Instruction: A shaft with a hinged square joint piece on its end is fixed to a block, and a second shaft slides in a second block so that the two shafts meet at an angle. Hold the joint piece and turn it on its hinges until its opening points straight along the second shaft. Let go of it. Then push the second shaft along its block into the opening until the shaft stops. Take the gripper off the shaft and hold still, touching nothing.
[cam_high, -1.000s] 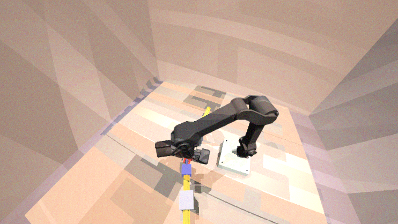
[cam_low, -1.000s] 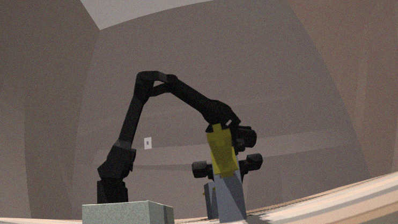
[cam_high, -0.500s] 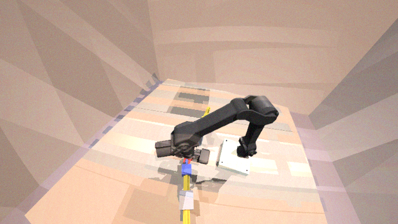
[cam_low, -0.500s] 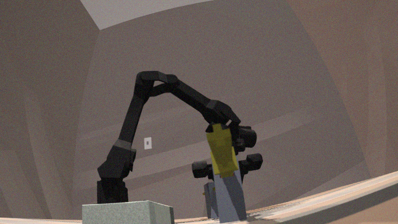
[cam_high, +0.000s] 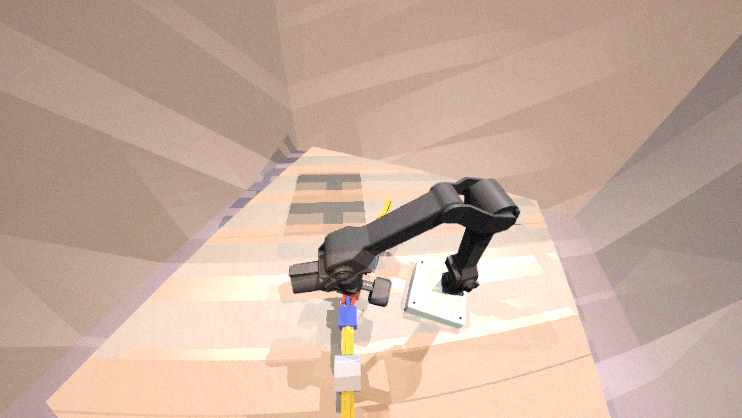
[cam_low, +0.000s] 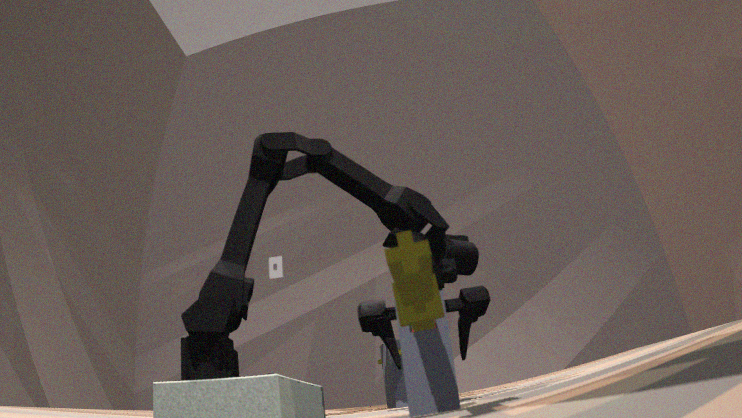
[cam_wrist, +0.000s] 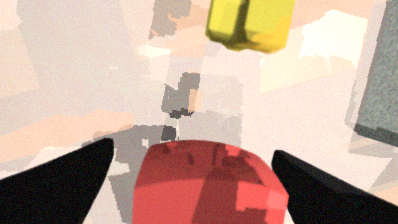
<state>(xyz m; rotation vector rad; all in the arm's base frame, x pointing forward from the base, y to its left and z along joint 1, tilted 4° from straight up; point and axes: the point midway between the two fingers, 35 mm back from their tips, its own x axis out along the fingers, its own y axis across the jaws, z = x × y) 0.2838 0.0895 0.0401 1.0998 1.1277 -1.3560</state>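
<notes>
Now: gripper tip 10 mm to the right of the red square joint piece and 40 mm below it.
</notes>
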